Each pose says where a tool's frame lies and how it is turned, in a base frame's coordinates. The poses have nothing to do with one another.
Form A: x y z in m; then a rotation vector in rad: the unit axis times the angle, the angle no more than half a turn.
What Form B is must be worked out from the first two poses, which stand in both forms.
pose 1, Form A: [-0.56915, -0.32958, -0.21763, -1.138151, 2.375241, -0.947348]
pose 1, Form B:
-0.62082, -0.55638, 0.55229, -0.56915
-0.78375, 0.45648, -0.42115, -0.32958
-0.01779, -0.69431, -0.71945, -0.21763
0, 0, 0, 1

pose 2, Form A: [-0.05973, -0.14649, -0.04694, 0.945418, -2.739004, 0.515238]
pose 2, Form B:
-0.77599, -0.62660, -0.07221, -0.05973
-0.55753, 0.73494, -0.38603, -0.14649
0.29496, -0.25930, -0.91965, -0.04694
0, 0, 0, 1

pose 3, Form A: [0.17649, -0.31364, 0.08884, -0.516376, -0.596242, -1.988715]
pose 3, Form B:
-0.44885, 0.88677, 0.11033, 0.17649
-0.67979, -0.41898, 0.60194, -0.31364
0.58001, 0.19518, 0.79088, 0.08884
0, 0, 0, 1

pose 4, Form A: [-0.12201, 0.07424, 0.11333, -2.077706, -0.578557, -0.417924]
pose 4, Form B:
0.83261, 0.54917, 0.07194, -0.12201
0.24086, -0.47597, 0.84583, 0.07424
0.49875, -0.68692, -0.52857, 0.11333
0, 0, 0, 1

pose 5, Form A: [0.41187, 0.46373, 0.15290, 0.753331, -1.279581, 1.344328]
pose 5, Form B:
-0.21818, -0.95034, -0.22193, 0.41187
0.26853, 0.16017, -0.94986, 0.46373
0.93824, -0.26684, 0.22025, 0.15290
0, 0, 0, 1

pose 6, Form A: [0.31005, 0.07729, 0.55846, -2.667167, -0.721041, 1.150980]
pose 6, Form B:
0.59044, 0.37008, -0.71723, 0.31005
0.48389, -0.87356, -0.05239, 0.07729
-0.64593, -0.31613, -0.69486, 0.55846
0, 0, 0, 1

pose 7, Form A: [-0.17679, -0.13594, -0.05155, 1.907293, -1.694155, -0.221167]
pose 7, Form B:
0.18265, -0.85736, -0.48123, -0.17679
-0.95216, -0.03228, -0.30388, -0.13594
0.24500, 0.51371, -0.82224, -0.05155
0, 0, 0, 1

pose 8, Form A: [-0.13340, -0.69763, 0.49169, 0.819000, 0.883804, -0.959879]
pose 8, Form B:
0.30434, 0.91857, 0.25221, -0.13340
-0.32703, 0.34943, -0.87804, -0.69763
-0.89467, 0.18474, 0.40674, 0.49169
0, 0, 0, 1

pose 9, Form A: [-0.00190, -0.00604, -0.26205, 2.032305, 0.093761, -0.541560]
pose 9, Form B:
0.89713, 0.28625, -0.33649, -0.00190
-0.15646, -0.50643, -0.84797, -0.00604
-0.41314, 0.81338, -0.40955, -0.26205
0, 0, 0, 1

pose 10, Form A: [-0.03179, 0.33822, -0.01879, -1.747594, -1.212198, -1.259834]
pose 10, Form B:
0.10760, 0.93482, 0.33843, -0.03179
0.30216, -0.35505, 0.88467, 0.33822
0.94716, 0.00707, -0.32067, -0.01879
0, 0, 0, 1

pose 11, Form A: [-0.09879, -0.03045, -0.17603, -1.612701, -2.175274, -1.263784]
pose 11, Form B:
-0.40918, 0.84568, 0.34263, -0.09879
0.71651, 0.06530, 0.69452, -0.03045
0.56497, 0.52968, -0.63265, -0.17603
0, 0, 0, 1

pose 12, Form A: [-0.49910, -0.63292, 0.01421, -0.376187, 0.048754, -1.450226]
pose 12, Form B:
0.13018, 0.95738, 0.25782, -0.49910
-0.97254, 0.07270, 0.22110, -0.63292
0.19294, -0.27952, 0.94056, 0.01421
0, 0, 0, 1

